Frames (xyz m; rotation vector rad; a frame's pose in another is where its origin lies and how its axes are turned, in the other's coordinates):
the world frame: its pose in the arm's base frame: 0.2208 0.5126 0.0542 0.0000 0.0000 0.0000
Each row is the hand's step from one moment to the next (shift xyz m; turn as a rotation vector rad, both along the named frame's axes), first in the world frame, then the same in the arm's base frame.
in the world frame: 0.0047 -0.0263 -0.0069 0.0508 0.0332 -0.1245
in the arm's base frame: 0.0047 -0.0263 -0.0069 0.0508 0.0332 -0.1245
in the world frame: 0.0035 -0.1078 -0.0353 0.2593 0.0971 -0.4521
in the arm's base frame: 0.0035 -0.1078 -0.0353 0.2593 0.0971 -0.4521
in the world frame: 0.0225 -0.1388 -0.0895 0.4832 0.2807 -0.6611
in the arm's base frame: 0.0225 -0.1388 -0.0895 0.4832 0.2807 -0.6611
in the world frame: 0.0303 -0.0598 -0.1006 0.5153 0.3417 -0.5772
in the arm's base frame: 0.0303 -0.0598 -0.1006 0.5153 0.3417 -0.5772
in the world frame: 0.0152 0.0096 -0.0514 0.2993 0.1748 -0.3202
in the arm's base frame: 0.0152 0.0096 -0.0514 0.2993 0.1748 -0.3202
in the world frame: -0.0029 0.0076 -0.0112 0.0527 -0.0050 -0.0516
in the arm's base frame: -0.0029 0.0076 -0.0112 0.0527 -0.0050 -0.0516
